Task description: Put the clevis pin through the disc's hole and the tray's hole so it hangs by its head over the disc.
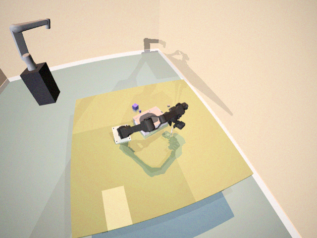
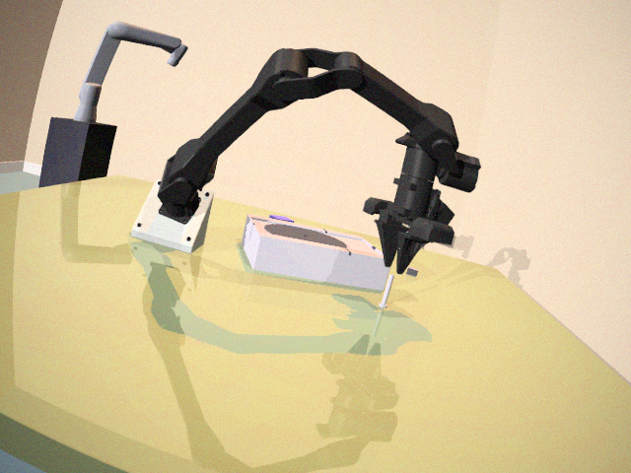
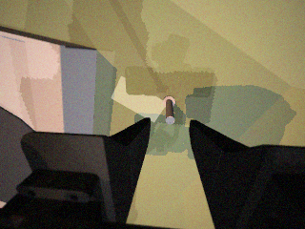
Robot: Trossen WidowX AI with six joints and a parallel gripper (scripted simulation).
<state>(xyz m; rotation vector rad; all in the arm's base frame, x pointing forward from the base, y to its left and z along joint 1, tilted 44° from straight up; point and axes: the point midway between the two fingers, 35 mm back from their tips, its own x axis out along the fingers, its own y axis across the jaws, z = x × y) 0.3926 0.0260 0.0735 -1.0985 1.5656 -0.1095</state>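
The steel clevis pin is 3 cm below my gripper tip. Also, from my gripper tip: purple cube (26 cm behind, 34 cm to the left, 4 cm below); aluminium disc (17 cm behind, 13 cm to the left, 1 cm below); rimmed steel tray (15 cm behind, 14 cm to the left, 2 cm below).
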